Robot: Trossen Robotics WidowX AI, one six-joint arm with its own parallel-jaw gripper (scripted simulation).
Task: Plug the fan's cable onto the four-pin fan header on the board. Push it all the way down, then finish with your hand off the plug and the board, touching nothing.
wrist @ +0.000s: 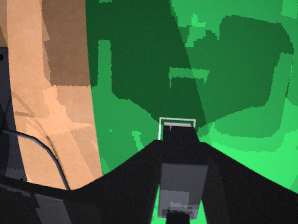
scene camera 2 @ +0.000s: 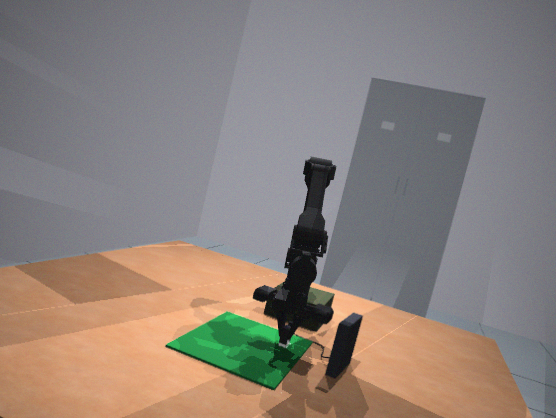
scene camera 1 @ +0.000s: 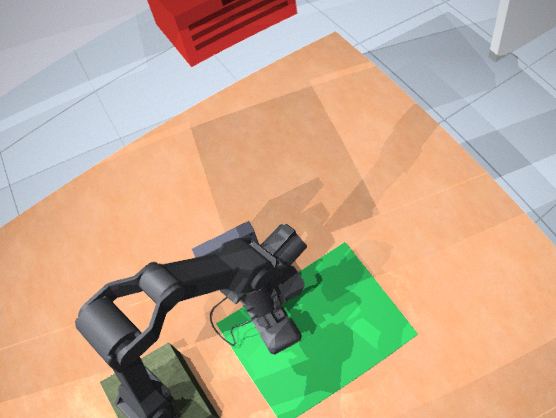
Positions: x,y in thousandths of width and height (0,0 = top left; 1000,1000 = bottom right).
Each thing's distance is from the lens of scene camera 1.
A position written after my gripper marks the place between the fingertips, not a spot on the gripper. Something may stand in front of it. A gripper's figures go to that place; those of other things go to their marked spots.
my gripper (scene camera 1: 481,760): 1.02 m
dark fan (scene camera 1: 442,551): 0.99 m
green board (scene camera 1: 627,776): 1.02 m
